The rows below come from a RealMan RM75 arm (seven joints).
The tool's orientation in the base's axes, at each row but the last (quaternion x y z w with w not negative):
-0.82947, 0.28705, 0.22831, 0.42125
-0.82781, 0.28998, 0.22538, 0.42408
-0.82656, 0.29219, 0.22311, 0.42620
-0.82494, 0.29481, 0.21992, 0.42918
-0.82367, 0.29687, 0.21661, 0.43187
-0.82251, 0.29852, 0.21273, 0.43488
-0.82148, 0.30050, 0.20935, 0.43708
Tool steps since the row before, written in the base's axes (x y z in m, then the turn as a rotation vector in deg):
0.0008, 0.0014, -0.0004, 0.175, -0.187, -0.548
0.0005, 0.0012, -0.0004, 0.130, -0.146, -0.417
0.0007, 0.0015, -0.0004, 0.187, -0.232, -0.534
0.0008, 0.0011, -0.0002, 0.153, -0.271, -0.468
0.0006, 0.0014, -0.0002, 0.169, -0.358, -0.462
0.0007, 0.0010, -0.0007, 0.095, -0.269, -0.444
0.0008, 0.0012, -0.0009, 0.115, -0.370, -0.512
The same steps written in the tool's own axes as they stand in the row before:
0.0004, -0.0010, 0.0013, 0.521, 0.284, 0.117
0.0003, -0.0007, 0.0012, 0.395, 0.220, 0.087
0.0003, -0.0009, 0.0014, 0.534, 0.289, 0.071
0.0004, -0.0009, 0.0009, 0.481, 0.291, 0.006
0.0001, -0.0009, 0.0012, 0.515, 0.316, -0.071
0.0006, -0.0005, 0.0012, 0.422, 0.316, 0.001
0.0008, -0.0005, 0.0014, 0.510, 0.387, -0.050

